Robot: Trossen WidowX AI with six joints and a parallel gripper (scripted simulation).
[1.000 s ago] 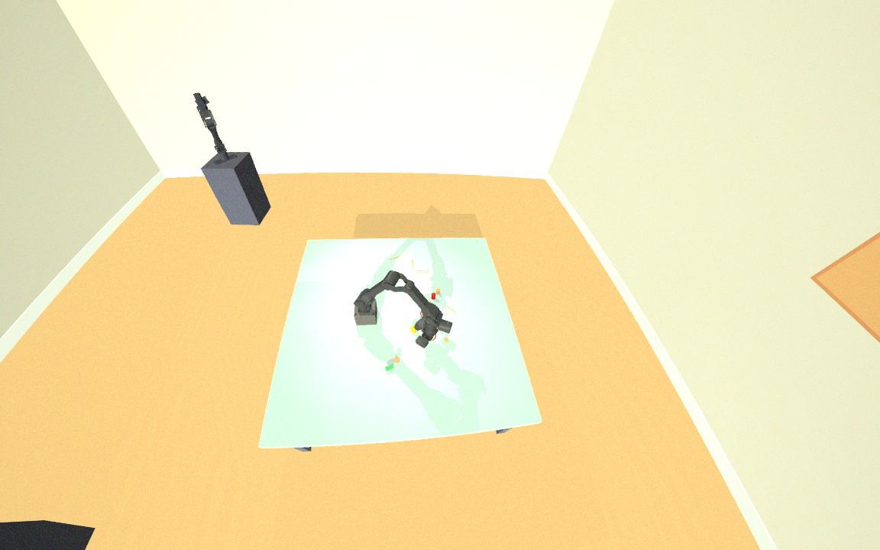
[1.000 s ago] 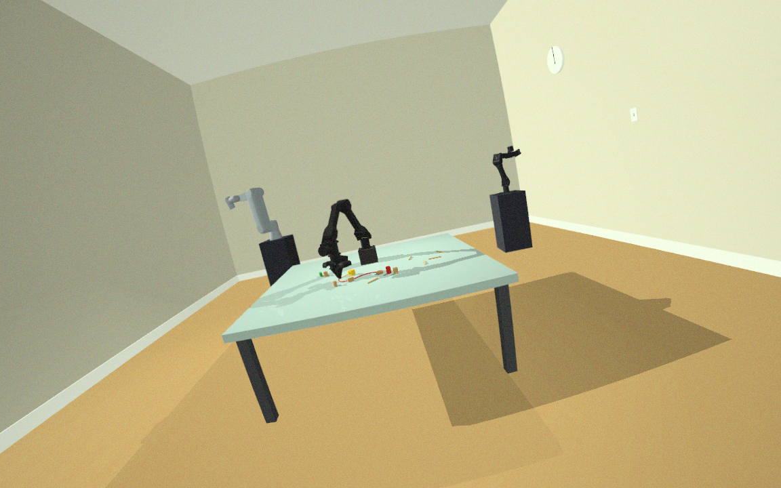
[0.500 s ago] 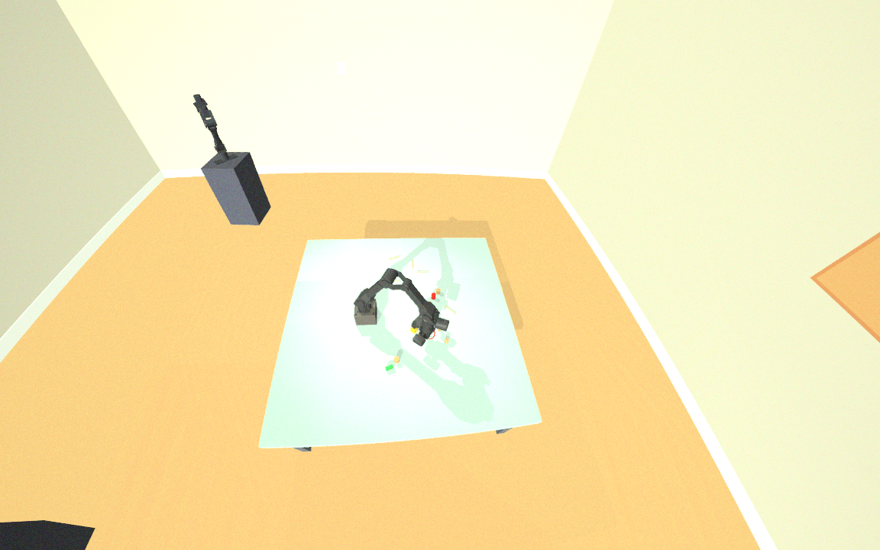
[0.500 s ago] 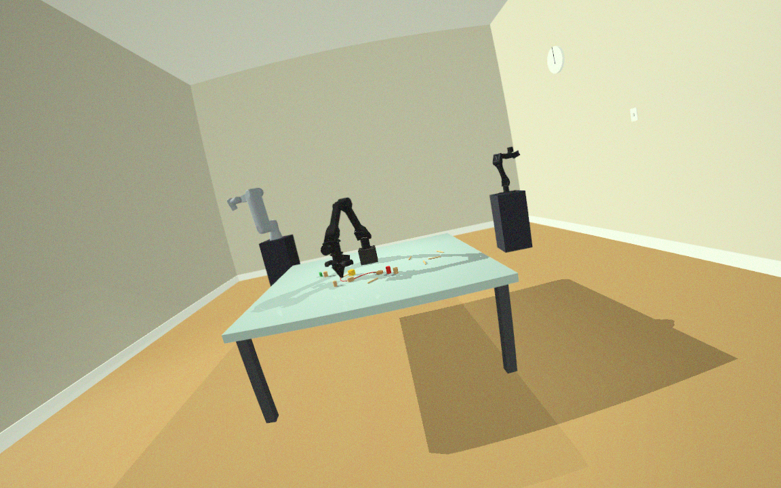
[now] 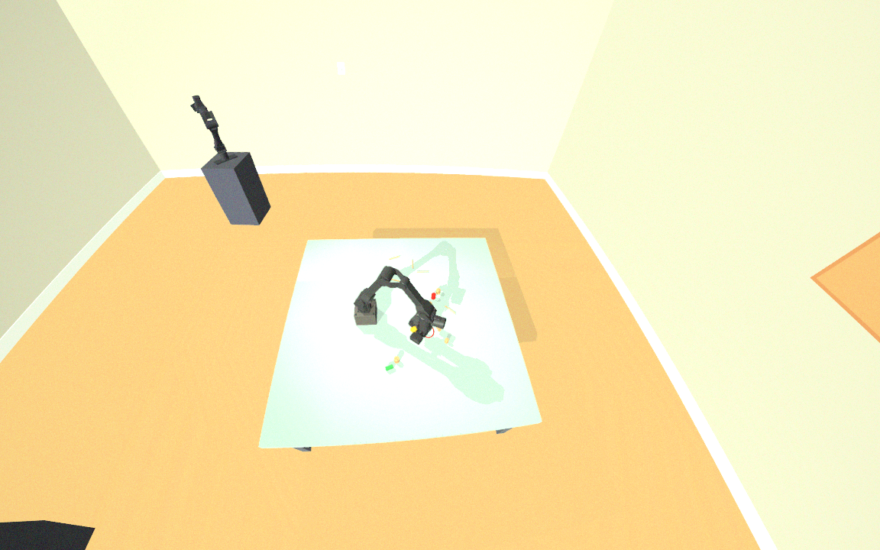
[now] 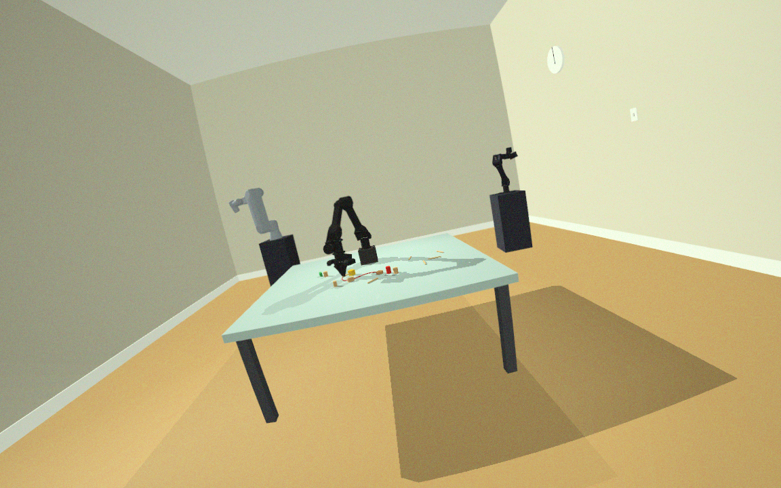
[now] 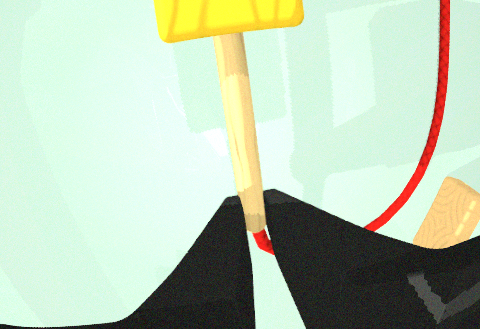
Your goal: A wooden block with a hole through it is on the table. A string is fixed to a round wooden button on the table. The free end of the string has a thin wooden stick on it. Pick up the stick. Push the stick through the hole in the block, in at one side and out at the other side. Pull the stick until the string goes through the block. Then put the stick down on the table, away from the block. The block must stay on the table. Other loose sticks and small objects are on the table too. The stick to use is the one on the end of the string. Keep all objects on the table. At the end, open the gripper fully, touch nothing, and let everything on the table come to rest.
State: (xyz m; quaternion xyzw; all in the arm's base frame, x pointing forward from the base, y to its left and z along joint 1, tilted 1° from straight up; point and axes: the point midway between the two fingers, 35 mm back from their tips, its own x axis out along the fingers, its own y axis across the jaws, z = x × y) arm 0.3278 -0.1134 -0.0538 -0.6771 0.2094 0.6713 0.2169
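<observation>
Right now my gripper tip is 50 mm past the yellow cube and 40 mm to the right of it. Also, from my gripper tip: green piece 170 mm behind, 180 mm to the right; thin wooden stick 10 mm behind, 10 mm to the left; round wooden button 30 mm ahead, 210 mm to the left, 10 mm below.
</observation>
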